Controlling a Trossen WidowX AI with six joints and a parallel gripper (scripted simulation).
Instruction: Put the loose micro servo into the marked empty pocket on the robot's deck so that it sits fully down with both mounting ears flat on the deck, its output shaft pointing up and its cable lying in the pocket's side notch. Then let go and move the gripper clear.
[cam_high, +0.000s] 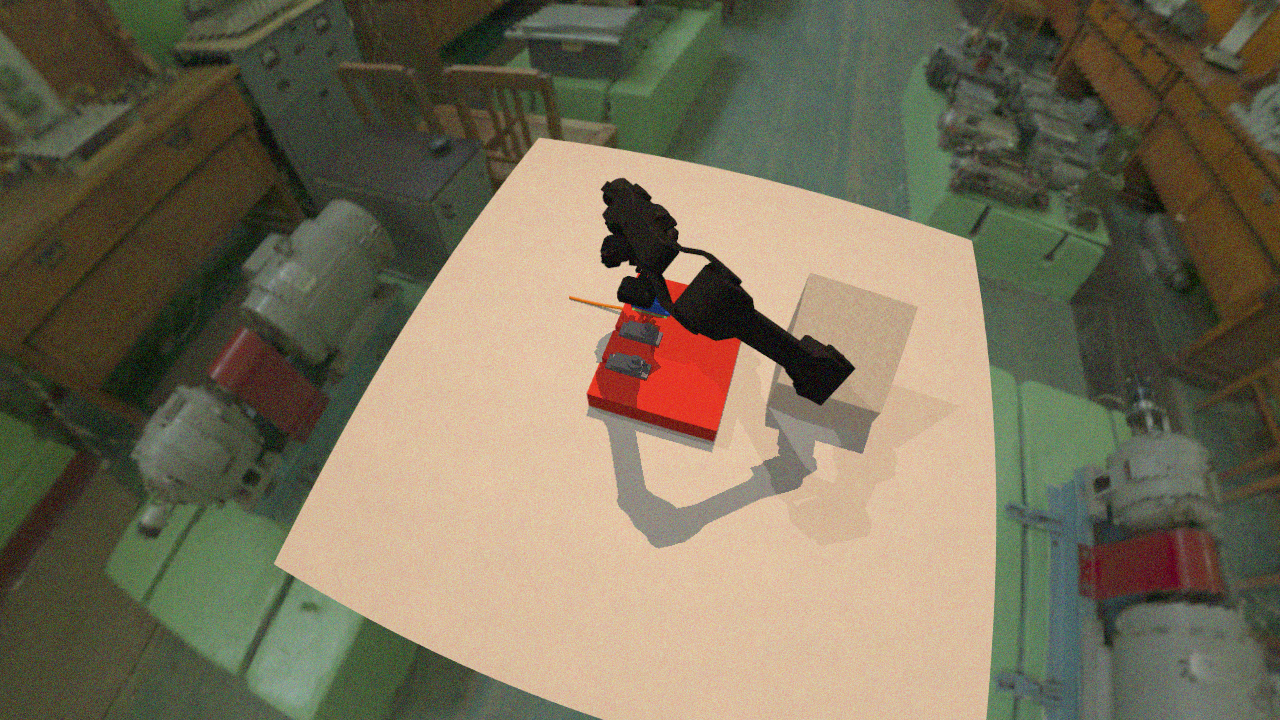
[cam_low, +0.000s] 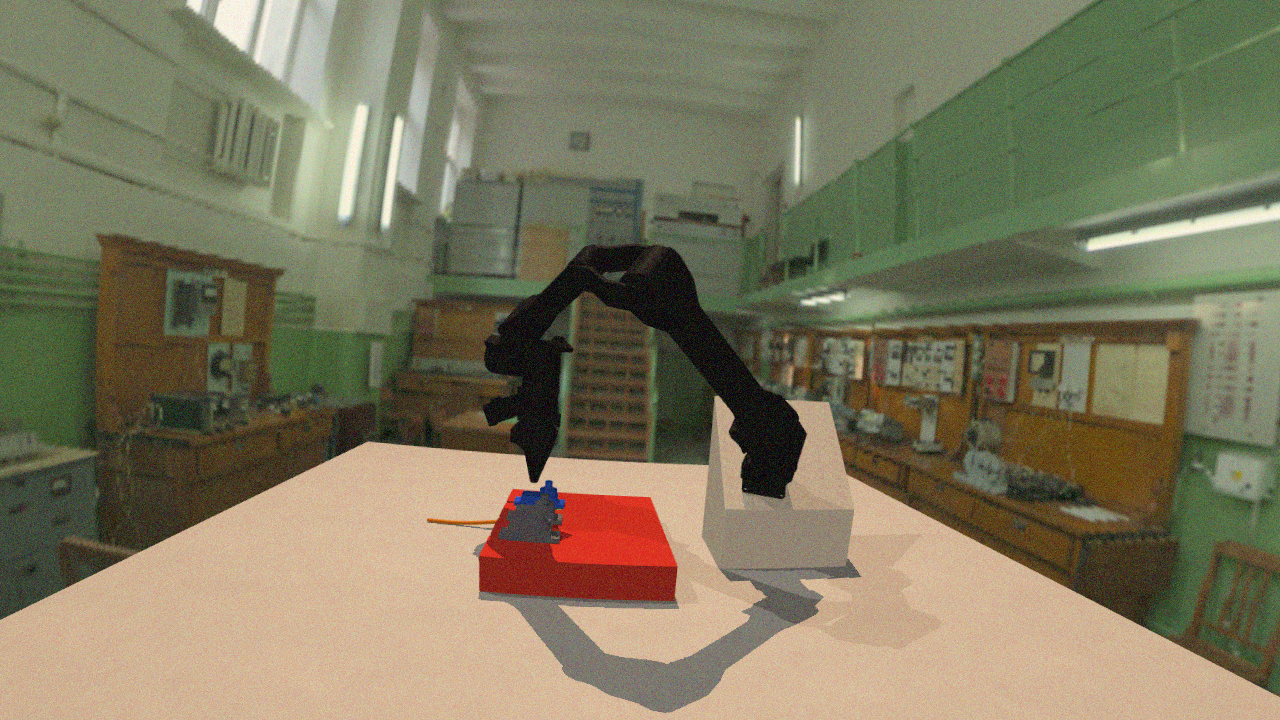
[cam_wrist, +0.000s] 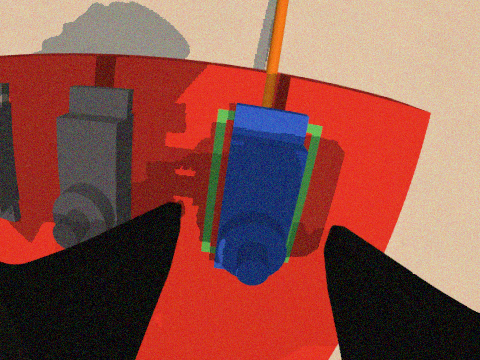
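Right now the red deck is 130 mm behind my gripper tip, 70 mm below it and 50 mm to the left of it.
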